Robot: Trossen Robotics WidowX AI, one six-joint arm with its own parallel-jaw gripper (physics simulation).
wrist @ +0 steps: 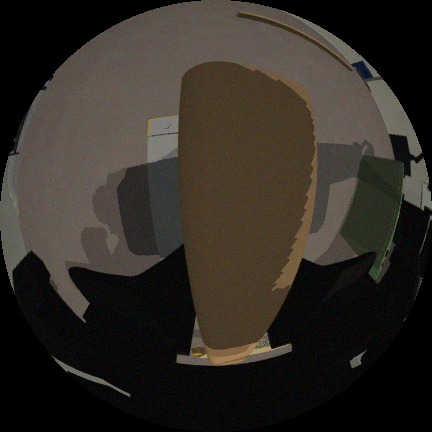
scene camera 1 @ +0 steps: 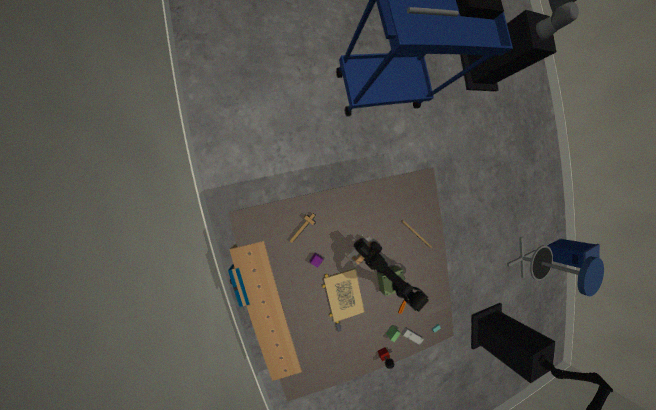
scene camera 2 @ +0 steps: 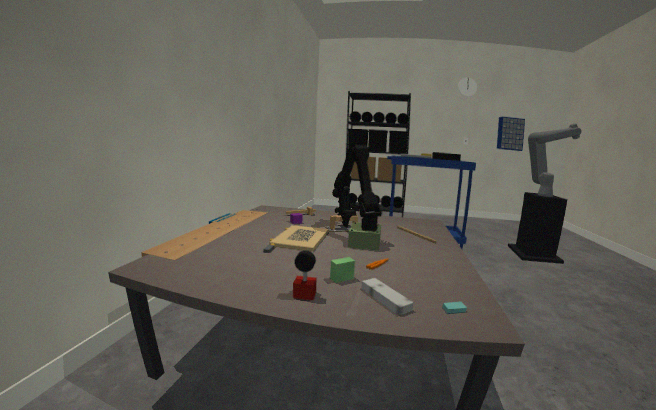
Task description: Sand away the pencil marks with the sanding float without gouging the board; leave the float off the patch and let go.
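Pixels of known places: gripper, between the fingertips: (scene camera 2: 345, 226); arm's base, origin of its link: (wrist: 398, 218) (scene camera 2: 369, 228).
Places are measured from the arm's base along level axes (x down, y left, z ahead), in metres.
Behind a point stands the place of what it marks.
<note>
The sanding float has a tan handle (scene camera 1: 359, 260) @(z 0.219, x 0.006, y -0.206 m) (scene camera 2: 333, 222) @(z 0.219, x 0.039, y -0.185 m) (wrist: 240, 175) and a flat grey plate (wrist: 162, 145) @(z 0.128, x 0.077, y -0.298 m), at or close to table level behind the board. My gripper (scene camera 2: 345, 223) @(z 0.161, x 0.070, y -0.233 m) (wrist: 223, 236) @(z 0.161, x 0.070, y -0.233 m) is shut on the handle, with a black finger against each side. The handle hides much of the plate in the wrist view. The pale yellow board (scene camera 1: 330, 302) @(z 0.415, x 0.064, y 0.039 m) (scene camera 2: 280, 240) @(z 0.377, x 0.063, y 0.135 m) lies flat, nearer scene camera 2 than the float, with small yellow pieces along one side. A dark scribbled patch of pencil marks (scene camera 1: 346, 295) @(z 0.311, x 0.063, y 0.019 m) (scene camera 2: 302, 234) @(z 0.320, x 0.063, y 0.010 m) shows on its top. The float is beside the board, off the patch.
A green block (scene camera 1: 385, 283) @(z 0.077, x 0.000, y -0.028 m) (scene camera 2: 364, 240) @(z 0.013, x 0.040, y 0.055 m) stands at my arm's base. A purple cube (scene camera 1: 316, 259) @(z 0.459, x 0.031, y -0.257 m) (scene camera 2: 296, 218) @(z 0.447, x 0.050, y -0.221 m) and a wooden hammer (scene camera 1: 300, 230) @(z 0.519, x 0.051, y -0.432 m) lie beyond the board. A long drilled plank (scene camera 1: 265, 310) @(z 0.799, x 0.081, y 0.007 m) runs along the left. A thin stick (scene camera 1: 417, 234) @(z -0.218, x 0.070, y -0.260 m) (scene camera 2: 416, 234) @(z -0.225, x 0.074, y -0.246 m) lies right.
</note>
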